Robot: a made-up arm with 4 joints.
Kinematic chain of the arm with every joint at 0, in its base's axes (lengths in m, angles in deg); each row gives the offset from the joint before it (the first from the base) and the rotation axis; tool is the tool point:
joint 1: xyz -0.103 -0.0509 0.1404 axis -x
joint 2: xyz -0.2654 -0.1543 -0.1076 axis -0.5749 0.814 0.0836
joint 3: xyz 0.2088 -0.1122 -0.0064 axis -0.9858 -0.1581 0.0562
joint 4: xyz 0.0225 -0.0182 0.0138 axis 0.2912 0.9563 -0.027
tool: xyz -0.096 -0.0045 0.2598
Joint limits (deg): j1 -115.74..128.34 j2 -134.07..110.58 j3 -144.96..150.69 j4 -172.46..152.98
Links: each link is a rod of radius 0.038 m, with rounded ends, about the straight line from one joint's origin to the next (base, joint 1, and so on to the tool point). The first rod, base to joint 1, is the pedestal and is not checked.
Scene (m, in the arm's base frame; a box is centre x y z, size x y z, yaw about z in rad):
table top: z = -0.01
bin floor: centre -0.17 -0.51 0 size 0.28 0.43 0.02 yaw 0.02
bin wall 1: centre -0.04 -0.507 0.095 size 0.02 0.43 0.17 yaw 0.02
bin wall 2: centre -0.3 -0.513 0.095 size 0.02 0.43 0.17 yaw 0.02
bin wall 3: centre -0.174 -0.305 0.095 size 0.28 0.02 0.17 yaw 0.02
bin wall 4: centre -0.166 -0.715 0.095 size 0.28 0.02 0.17 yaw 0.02
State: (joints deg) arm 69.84 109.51 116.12 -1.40
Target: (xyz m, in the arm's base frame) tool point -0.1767 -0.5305 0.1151
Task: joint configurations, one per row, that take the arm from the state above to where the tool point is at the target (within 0.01 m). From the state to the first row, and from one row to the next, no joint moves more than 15 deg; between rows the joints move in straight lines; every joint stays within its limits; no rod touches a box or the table.
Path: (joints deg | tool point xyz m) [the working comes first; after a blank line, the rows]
Joints at the target: 71.65 92.42 73.80 63.56
Straight joint move there: touches bin wall 2.

1: 81.54 109.72 101.62 3.57 | -0.4892 -0.3025 0.2527
2: 93.24 109.94 87.11 8.54 | -0.4396 -0.3269 0.2620
3: 104.94 110.15 72.61 13.50 | -0.3727 -0.3449 0.3012
4: 116.64 110.37 58.10 18.47 | -0.2943 -0.3387 0.3671
5: 128.34 110.58 43.60 23.44 | -0.2123 -0.2936 0.4468
6: 114.17 106.04 51.15 33.47 | -0.2117 -0.3826 0.3935
7: 100.00 101.50 58.70 43.50 | -0.2063 -0.4558 0.3169
8: 85.82 96.96 66.25 53.53 | -0.1948 -0.5068 0.2219
9: 71.65 92.42 73.80 63.56 | -0.1767 -0.5305 0.1151

